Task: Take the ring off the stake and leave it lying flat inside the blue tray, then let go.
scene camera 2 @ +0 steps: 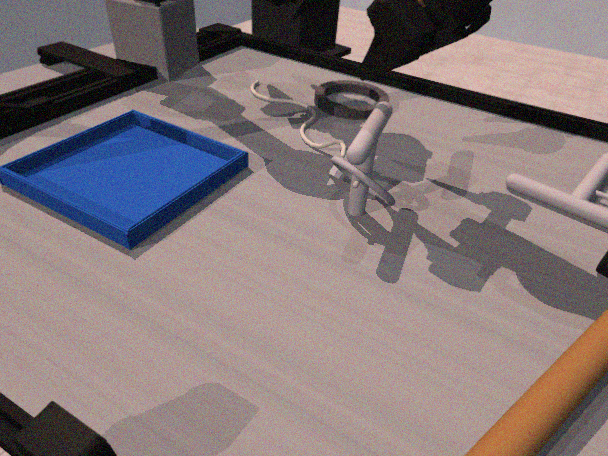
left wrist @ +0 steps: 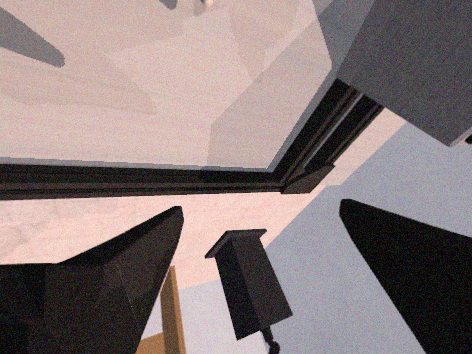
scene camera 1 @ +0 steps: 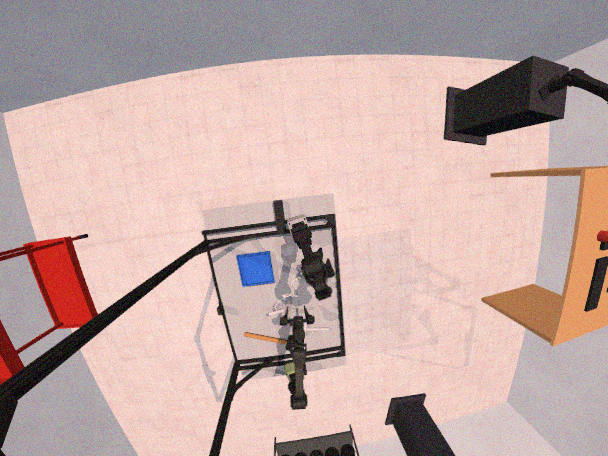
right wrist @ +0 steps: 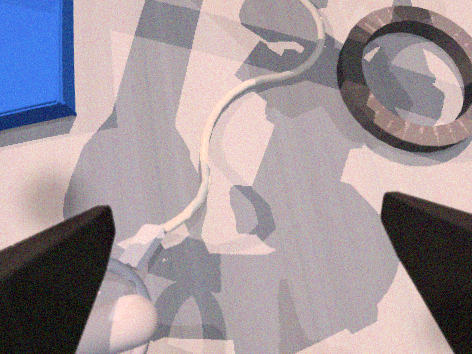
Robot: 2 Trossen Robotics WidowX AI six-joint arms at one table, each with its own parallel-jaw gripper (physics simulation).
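Frame: origin at the left arm's base, x ahead, y left, z up, level; metres.
Seen in the pictures: left gripper, fingertip midpoint: (scene camera 2: 269,5) (left wrist: 259,209) (scene camera 1: 324,253); right gripper, fingertip midpoint: (scene camera 2: 381,68) (scene camera 1: 296,305) (right wrist: 249,212); left arm's base at its link origin: (scene camera 1: 299,228); right arm's base at its link origin: (scene camera 1: 294,376).
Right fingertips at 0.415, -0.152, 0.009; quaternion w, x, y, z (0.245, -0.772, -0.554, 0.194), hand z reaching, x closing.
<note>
Pixels of each thing's top centre, then the offset from my right fingertips to it, as dx, dy, dz. "spot": a spot on its surface instead.
- pale stake at its top centre: (scene camera 2: 372,121) (scene camera 1: 278,312) +0.019, -0.109, -0.016
- blue tray at its top centre: (scene camera 2: 130,158) (scene camera 1: 255,269) -0.245, -0.163, -0.099
- thick dark brown ring at a spot on its surface: (right wrist: 417,135) spot: -0.021, +0.137, -0.107
- cream cord at a spot on its surface: (right wrist: 206,145) spot: -0.069, -0.002, -0.114
- white T-shaped piece at its top centre: (scene camera 2: 584,170) (scene camera 1: 316,328) +0.267, +0.059, -0.102
- orange rod at its top centre: (scene camera 1: 269,342) +0.238, -0.254, -0.071
The ring (scene camera 2: 370,184) (right wrist: 131,276) is thin and pale grey. It sits tilted around the pale stake (scene camera 2: 369,134) (right wrist: 132,320), which stands near the middle of scene camera 2. The blue tray (scene camera 1: 256,269) (scene camera 2: 185,205) (right wrist: 68,60) stands apart from them, empty, at the left of scene camera 2. My right gripper (scene camera 1: 297,312) (right wrist: 249,212) is open and empty above the table; in its wrist view the ring and stake are at lower left, partly hidden by the left finger. My left gripper (left wrist: 259,209) is open and empty, facing the table's edge and floor, away from the ring.
A thick dark brown ring (scene camera 2: 325,102) (right wrist: 417,135) lies beyond the stake. A cream cord (scene camera 2: 306,131) (right wrist: 206,145) curves across the table near the stake. A white T-shaped piece (scene camera 1: 317,329) (scene camera 2: 555,197) and an orange rod (scene camera 1: 262,337) (scene camera 2: 545,400) lie at the right of scene camera 2.
</note>
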